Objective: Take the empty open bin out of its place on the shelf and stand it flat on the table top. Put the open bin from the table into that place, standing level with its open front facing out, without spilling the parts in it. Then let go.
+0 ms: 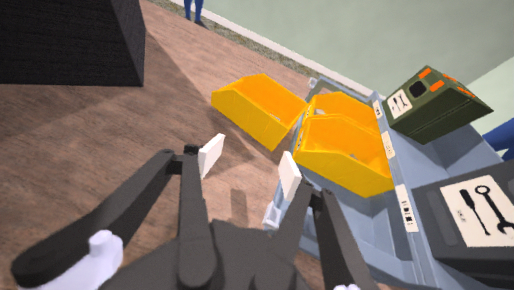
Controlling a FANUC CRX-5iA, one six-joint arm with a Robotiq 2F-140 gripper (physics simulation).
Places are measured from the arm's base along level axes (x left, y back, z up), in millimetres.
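Pixels of known places: gripper, fingertip midpoint: point(252, 152).
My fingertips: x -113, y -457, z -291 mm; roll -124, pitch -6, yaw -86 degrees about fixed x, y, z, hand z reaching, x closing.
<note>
Ahead of a thing's pixels: the offset from my fingertips to its top centre. "pt": to the spot under its first point. Level surfaces: height alone.
One yellow open bin {pt dx +90, dy +32, dz -26 mm} point(245, 117) stands on the brown table top {dz -61 mm} point(165, 115), beside the blue-grey shelf {pt dx -74, dy -194, dz +41 mm} point(417, 255). Two more yellow open bins stand side by side on the shelf: a nearer one {pt dx +42, dy -178, dz -8 mm} point(350, 172) and a farther one {pt dx +251, dy -207, dz +1 mm} point(350, 106). Small pale bits show inside or at the edge of each bin; what they are is too small to tell. My gripper point(252, 152) is open with nothing between its white pads. Its fingertips show in front of the table bin and left of the nearer shelf bin, apart from both.
A large black block point(70, 45) is at the upper left. A green toolbox {dx +194, dy -288, dz +138 mm} point(435, 112) and a dark grey toolbox {pt dx -29, dy -220, dz +53 mm} point(430, 215) are at the right, beyond the labelled shelf rail. A person's blue legs point(193, 10) show at the top, and something blue point(504, 136) at the right edge.
</note>
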